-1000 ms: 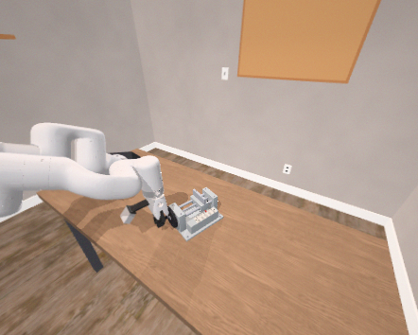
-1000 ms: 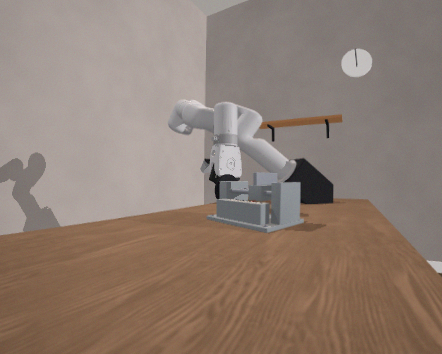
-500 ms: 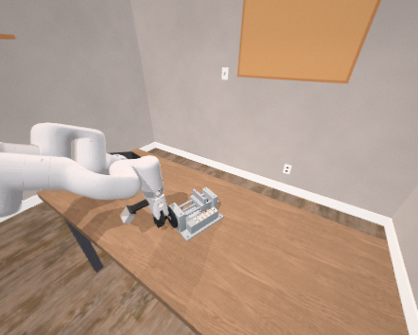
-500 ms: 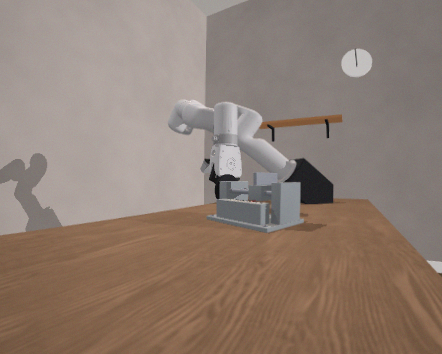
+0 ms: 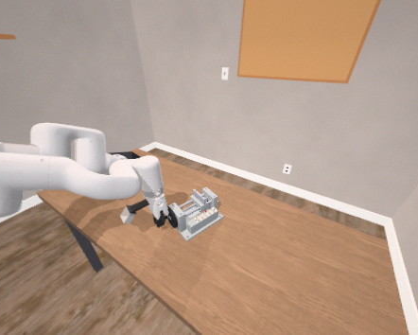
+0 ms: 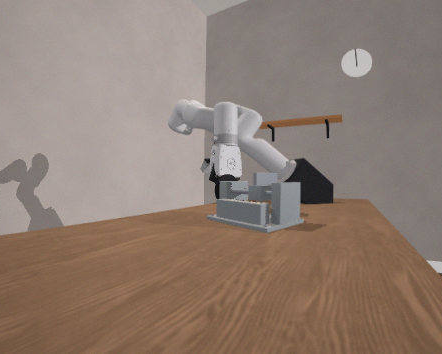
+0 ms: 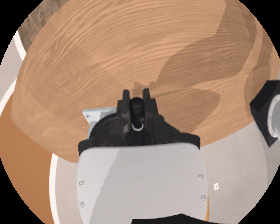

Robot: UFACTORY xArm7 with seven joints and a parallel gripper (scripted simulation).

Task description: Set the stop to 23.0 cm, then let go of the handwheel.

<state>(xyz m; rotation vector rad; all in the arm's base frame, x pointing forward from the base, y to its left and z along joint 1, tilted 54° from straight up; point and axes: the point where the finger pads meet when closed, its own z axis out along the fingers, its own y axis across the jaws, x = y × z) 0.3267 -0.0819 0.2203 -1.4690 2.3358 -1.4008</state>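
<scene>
My hand is 20 mm to the right of the handwheel and 20 mm short of it. The rest, counted from my hand: sliding stop block 140 mm ahead, 120 mm to the left, 30 mm above.
</scene>
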